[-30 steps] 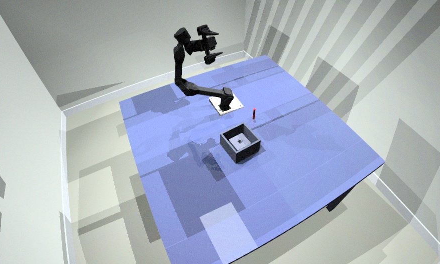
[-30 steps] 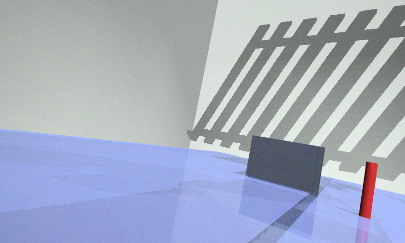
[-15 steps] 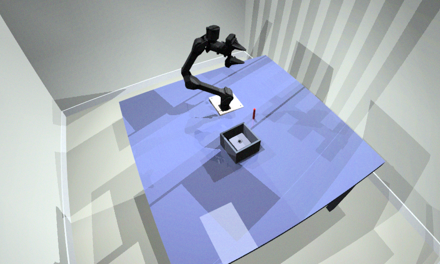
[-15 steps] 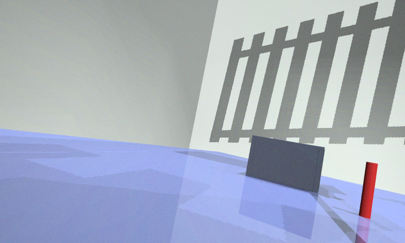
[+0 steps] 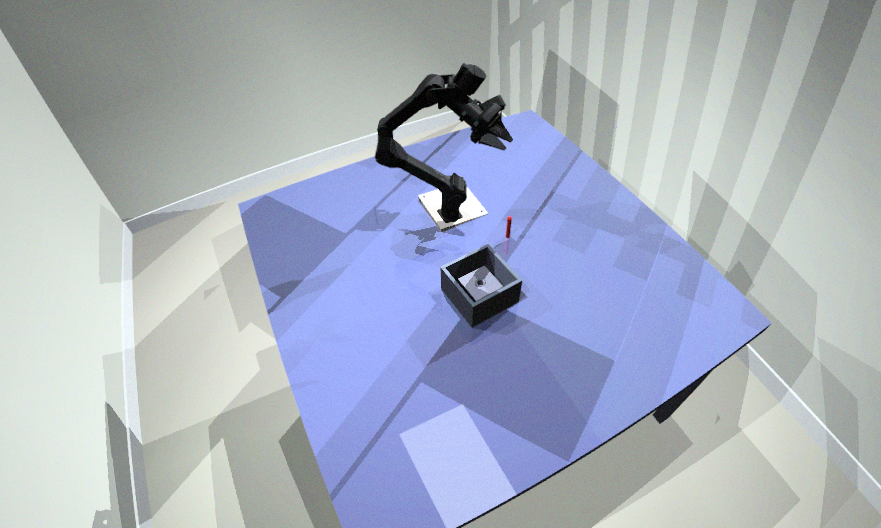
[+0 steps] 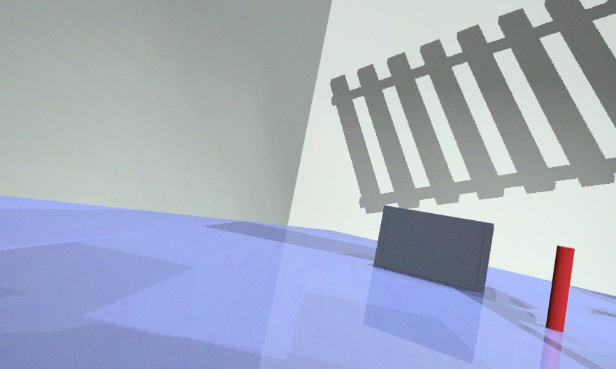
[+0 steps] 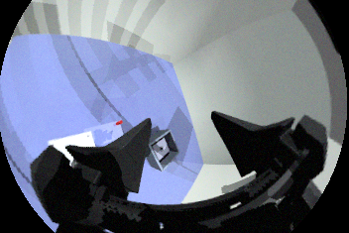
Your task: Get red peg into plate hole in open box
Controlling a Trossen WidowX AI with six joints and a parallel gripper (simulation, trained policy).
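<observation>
Now: the red peg 310 mm below my gripper tip and 30 mm to the left of it. From my gripper tip the other things lie so: dark grey box: 330 mm below, 170 mm to the right, 160 mm ahead; then grey plate: 310 mm below, 170 mm to the right, 160 mm ahead.
</observation>
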